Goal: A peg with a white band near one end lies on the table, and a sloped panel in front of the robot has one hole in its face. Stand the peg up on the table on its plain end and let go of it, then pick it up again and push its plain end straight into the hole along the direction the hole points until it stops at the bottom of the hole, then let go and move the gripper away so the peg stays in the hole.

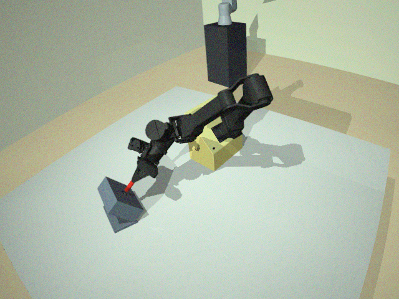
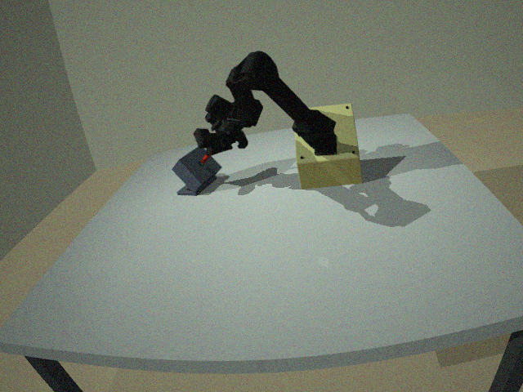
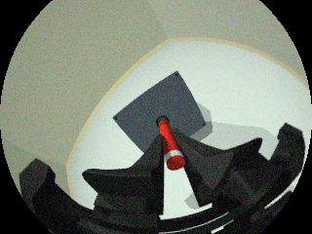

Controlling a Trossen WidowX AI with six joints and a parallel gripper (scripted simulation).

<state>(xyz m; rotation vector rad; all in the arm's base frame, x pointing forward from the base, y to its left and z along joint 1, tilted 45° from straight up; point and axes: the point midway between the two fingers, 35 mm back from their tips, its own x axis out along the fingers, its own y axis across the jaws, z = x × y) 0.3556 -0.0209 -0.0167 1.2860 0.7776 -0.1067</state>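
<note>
The grey sloped panel lies 6 cm ahead of my gripper tip, 5 cm below it and 1 cm to the right of it. Round my gripper tip: red peg 1 cm behind, 1 cm above.
</note>
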